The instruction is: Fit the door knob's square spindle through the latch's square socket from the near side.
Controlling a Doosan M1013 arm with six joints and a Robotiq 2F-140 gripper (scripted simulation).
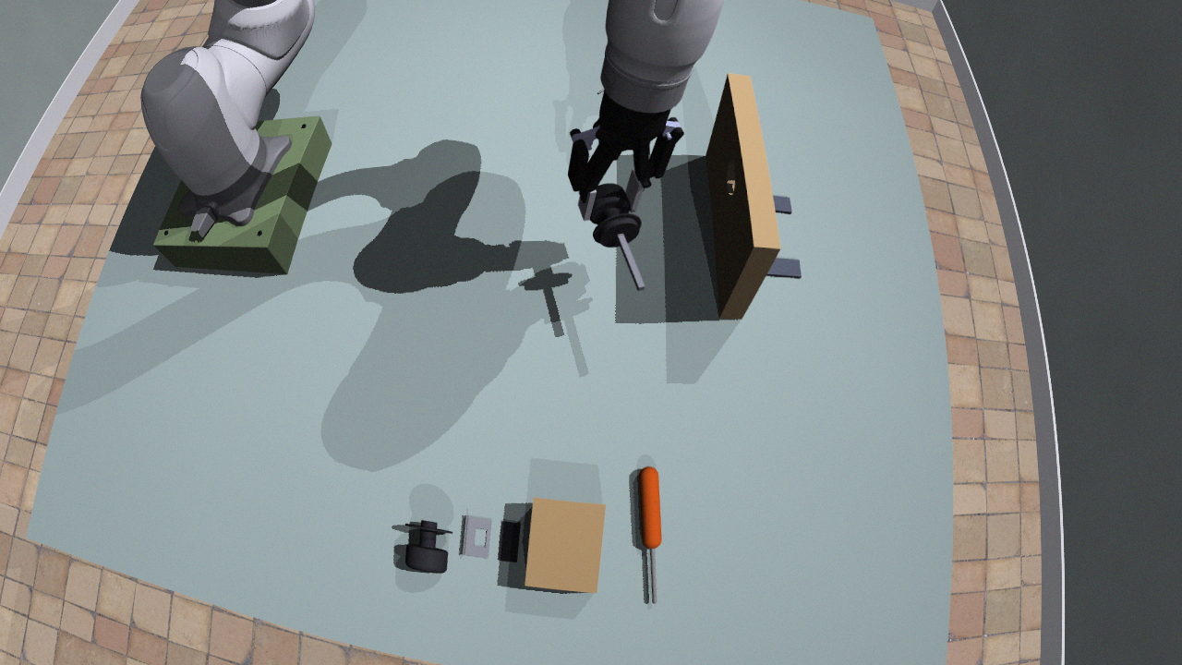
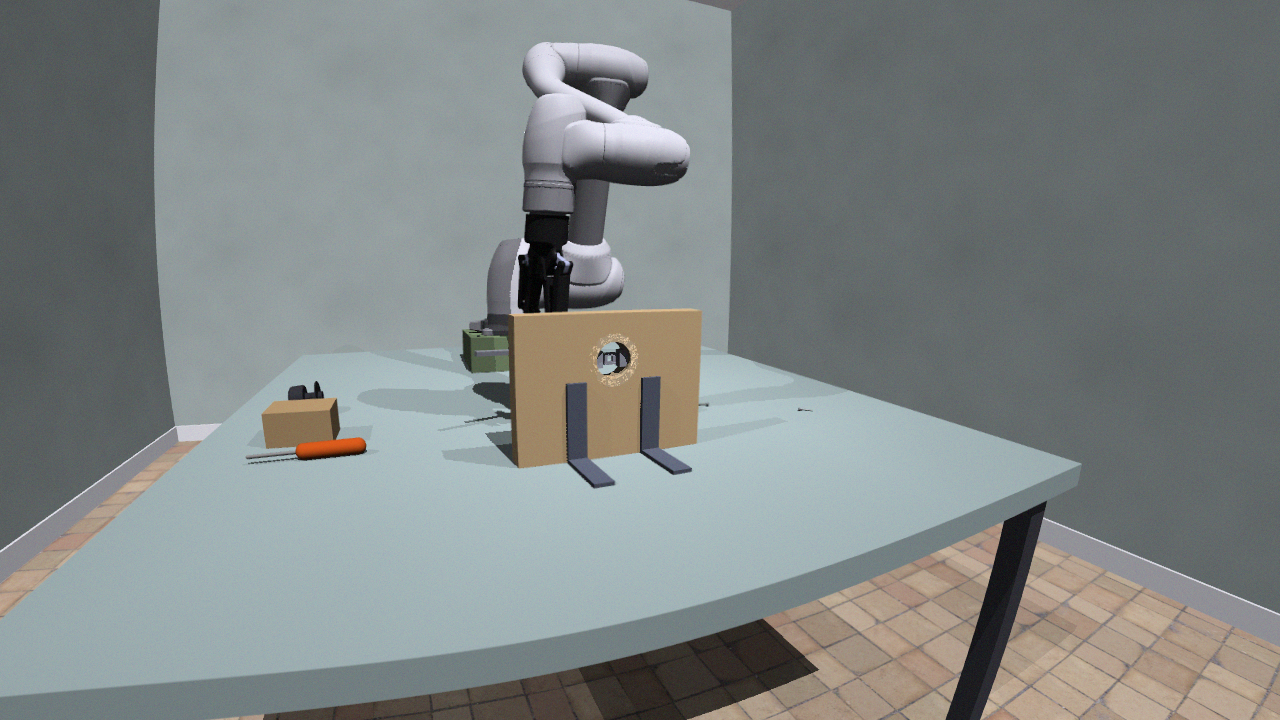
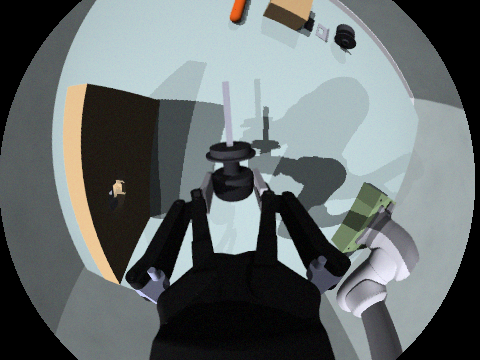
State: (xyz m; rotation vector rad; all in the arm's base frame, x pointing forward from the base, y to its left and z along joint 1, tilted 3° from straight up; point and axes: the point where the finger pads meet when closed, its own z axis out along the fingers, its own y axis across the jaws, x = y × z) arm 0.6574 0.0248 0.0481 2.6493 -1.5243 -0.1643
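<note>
Right now my hand is 17 cm short of the latch socket, 9 cm to the right of it and 1 cm above it. From my hand the other things lie so: orange-handled screwdriver: 15 cm ahead, 40 cm to the right, 15 cm below; wooden block: 5 cm ahead, 43 cm to the right, 13 cm below; upright wood panel: 17 cm ahead, 9 cm to the left, 3 cm below.
</note>
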